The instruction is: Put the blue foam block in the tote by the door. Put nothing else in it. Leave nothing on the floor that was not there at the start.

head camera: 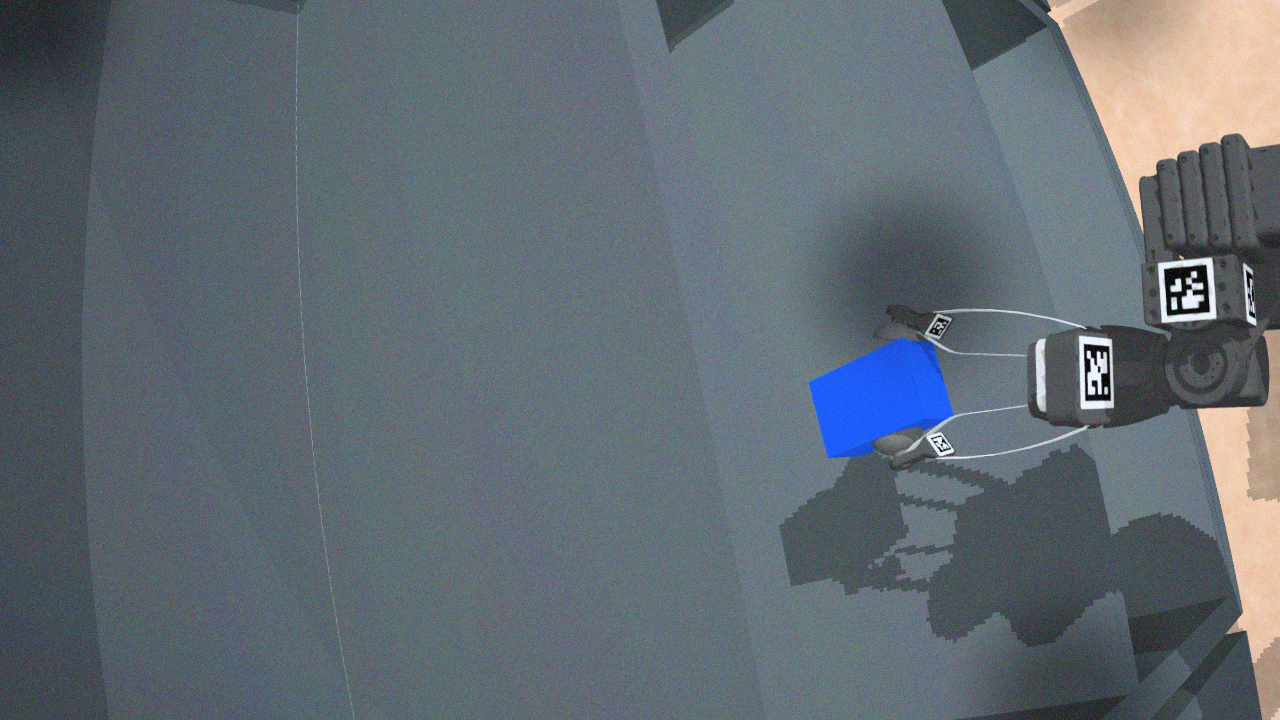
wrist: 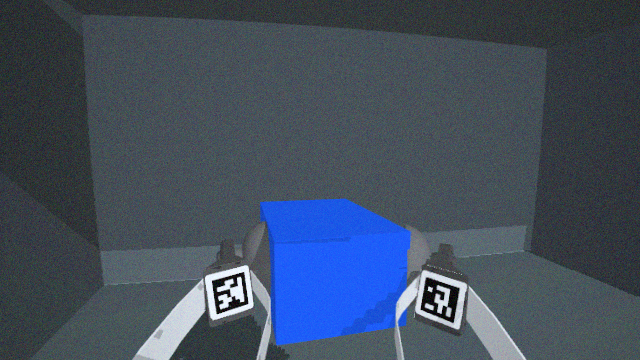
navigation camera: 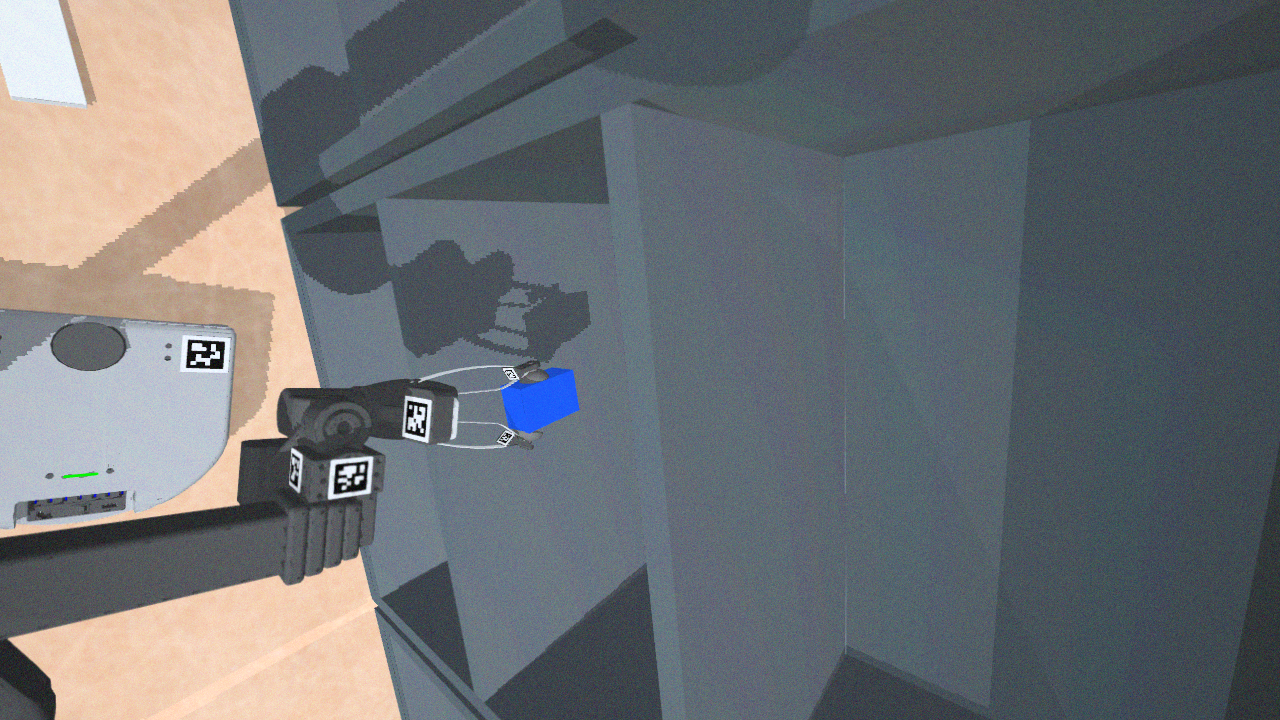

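Where they show: gripper, between the fingertips: [head camera: 877, 391] [wrist: 331, 249] [navigation camera: 542, 403]; robot's base, origin of its link: [navigation camera: 91, 343].
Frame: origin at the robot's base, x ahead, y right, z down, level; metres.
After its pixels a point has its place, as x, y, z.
The blue foam block [head camera: 863, 402] @(-0.011, 0.417, -0.731) [navigation camera: 546, 401] @(-0.014, 0.408, -0.731) [wrist: 340, 285] @(-0.024, 0.373, -0.711) is between the two rounded fingertips of my gripper [head camera: 895, 387] @(-0.019, 0.419, -0.710) [navigation camera: 529, 404] @(-0.019, 0.419, -0.710) [wrist: 331, 249] @(-0.019, 0.419, -0.710), which is shut on it. The block juts out past the fingertips and sits turned a little in the head view. Gripper and block are held above a grey-blue surface [head camera: 805, 295] @(-0.127, 0.621, -0.534) [navigation camera: 546, 528] @(-0.284, 0.588, -0.534); their shadow falls on it, set apart from them. The tote by the door cannot be made out in these views.
Grey-blue walls surround the block in the wrist view, with a back wall [wrist: 320, 110] @(0.011, 0.794, -0.819) beyond it. A tall grey panel [navigation camera: 751, 358] @(0.064, 0.476, -0.991) stands past the block in the navigation view. The robot's base [navigation camera: 134, 402] @(-0.082, 0.050, -0.160) stands on tan floor [navigation camera: 134, 197] @(0.262, 0.038, 0.000). A pale flat object [navigation camera: 40, 53] @(0.449, -0.075, -0.025) lies at upper left.
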